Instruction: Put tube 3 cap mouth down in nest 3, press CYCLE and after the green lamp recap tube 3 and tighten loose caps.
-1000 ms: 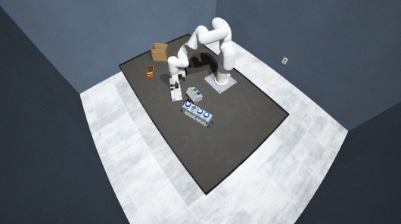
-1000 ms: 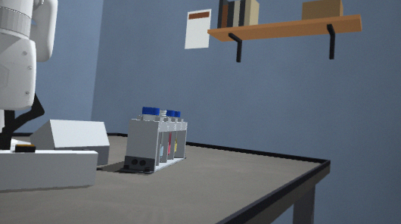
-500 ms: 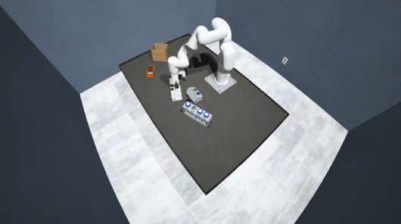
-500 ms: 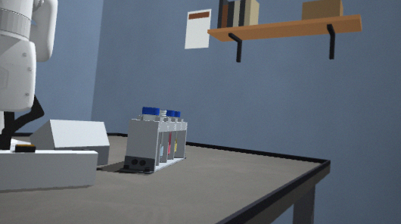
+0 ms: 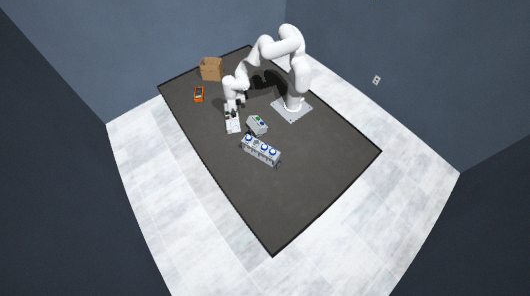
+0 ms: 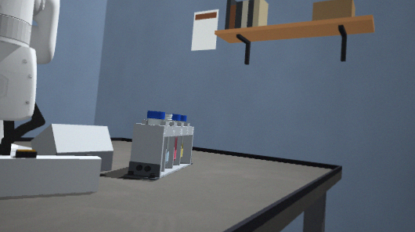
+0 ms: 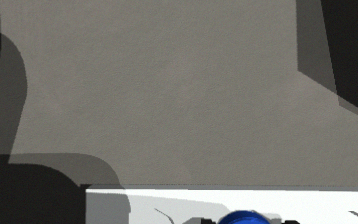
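Right now the blue cycle key is 200 mm to the left of my hand, 80 mm behind it and 30 mm above it. The rest, counted from my hand: grey key housing (180 mm to the left, 60 mm behind, 20 mm above); then station (340 mm to the left, 40 mm below, 40 mm ahead); then green ready key (150 mm to the left, 80 mm behind, 30 mm above).
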